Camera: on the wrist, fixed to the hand. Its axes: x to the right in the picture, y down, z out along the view.
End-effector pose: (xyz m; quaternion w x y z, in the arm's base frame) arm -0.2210 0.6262 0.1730 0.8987 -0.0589 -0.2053 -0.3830
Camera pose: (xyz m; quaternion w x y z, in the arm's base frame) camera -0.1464 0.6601 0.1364 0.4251 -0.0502 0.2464 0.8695
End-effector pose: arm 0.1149 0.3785 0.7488 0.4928 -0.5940 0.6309 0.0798
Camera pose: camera 0.0289 0.3605 0.7305 0.1889 -0.6231 -0.6990 -0.2957
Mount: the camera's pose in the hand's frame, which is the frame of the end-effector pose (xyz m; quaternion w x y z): 0.0087 0.0750 -0.0485 0.0014 0.0641 0.2383 0.9691
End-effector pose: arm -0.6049 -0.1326 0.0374 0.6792 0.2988 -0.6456 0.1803
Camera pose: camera -0.6140 -0.0461 0.0595 0.0391 0.6247 0.1171 -0.7711
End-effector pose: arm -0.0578 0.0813 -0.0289 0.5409 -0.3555 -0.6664 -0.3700
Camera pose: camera 0.0286 0.0749 -0.0054 0.5409 -0.5235 0.4488 0.4817
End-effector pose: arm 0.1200 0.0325 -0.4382 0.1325 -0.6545 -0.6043 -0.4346
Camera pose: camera 0.1672 -0.0131 -0.3770 0.6073 -0.4745 0.6371 0.0106
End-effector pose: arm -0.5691 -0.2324 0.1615 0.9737 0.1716 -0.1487 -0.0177
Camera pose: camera -0.5477 -0.1467 0.1459 0.0430 -0.0772 0.0644 0.9940
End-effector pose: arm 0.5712 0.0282 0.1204 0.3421 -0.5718 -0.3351 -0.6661
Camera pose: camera 0.6073 -0.0537 0.1273 0.7625 -0.1449 0.5925 0.2158
